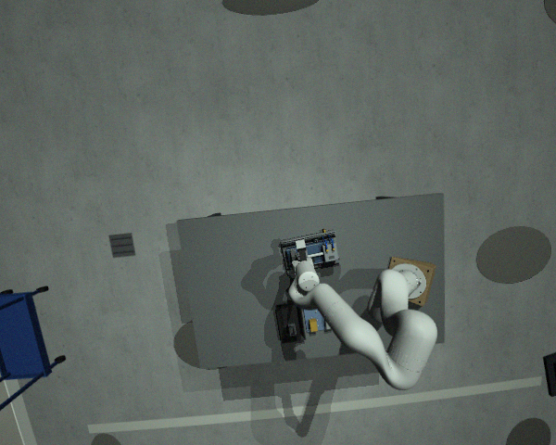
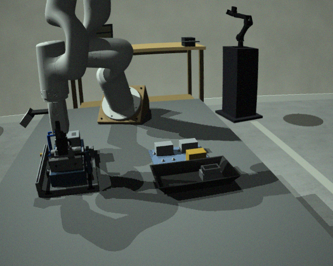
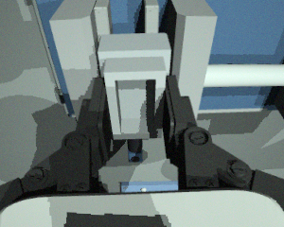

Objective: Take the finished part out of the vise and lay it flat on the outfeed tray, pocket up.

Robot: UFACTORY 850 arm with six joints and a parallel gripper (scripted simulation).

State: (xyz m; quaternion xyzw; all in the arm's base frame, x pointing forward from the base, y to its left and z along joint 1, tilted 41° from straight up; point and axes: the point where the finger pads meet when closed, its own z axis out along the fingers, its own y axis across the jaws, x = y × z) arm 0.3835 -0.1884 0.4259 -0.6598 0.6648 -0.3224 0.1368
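The white screw rod lies 80 mm behind my hand, 10 mm to the left of it and 40 mm below it. Also, from my hand: yellow block 50 mm ahead, 420 mm to the left, 100 mm below; then blue plate 390 mm to the left, 120 mm below.
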